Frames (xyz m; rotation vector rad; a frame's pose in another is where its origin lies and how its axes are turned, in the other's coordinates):
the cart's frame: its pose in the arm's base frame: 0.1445 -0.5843 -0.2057 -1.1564 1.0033 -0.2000
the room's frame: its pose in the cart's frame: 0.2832 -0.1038 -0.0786 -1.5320 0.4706 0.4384
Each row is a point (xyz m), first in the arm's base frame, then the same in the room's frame.
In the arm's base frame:
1: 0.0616 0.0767 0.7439
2: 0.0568 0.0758 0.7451
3: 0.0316 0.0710 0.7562
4: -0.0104 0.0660 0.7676
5: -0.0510 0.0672 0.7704
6: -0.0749 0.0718 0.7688
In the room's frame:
1: -1.3161 0.2720 -0.3953
2: -1.3162 0.2770 -0.3951
3: -1.3192 0.3047 -0.3977
4: -1.3235 0.3482 -0.3949
5: -1.3291 0.3866 -0.3827
6: -1.3343 0.4075 -0.3712

